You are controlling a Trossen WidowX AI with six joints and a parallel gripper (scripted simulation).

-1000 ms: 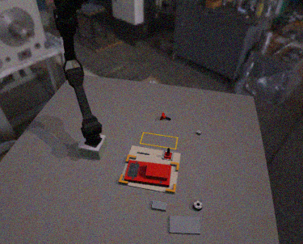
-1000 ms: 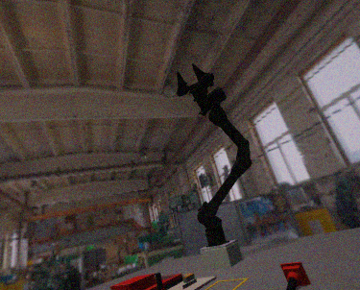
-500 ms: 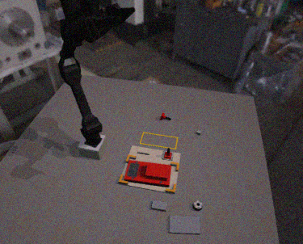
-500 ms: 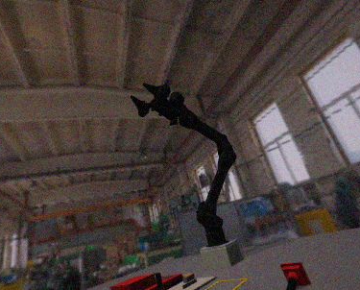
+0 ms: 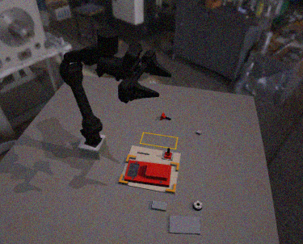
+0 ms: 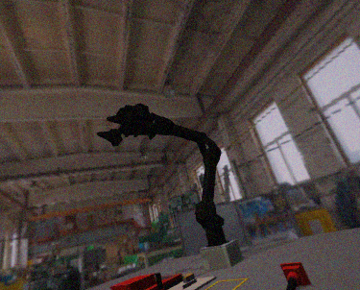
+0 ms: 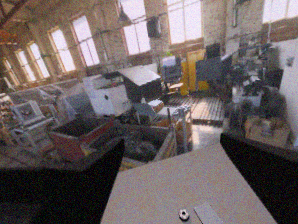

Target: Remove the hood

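My gripper tip is 3 cm past the hood, 4 cm to the right of it and 49 cm above it.
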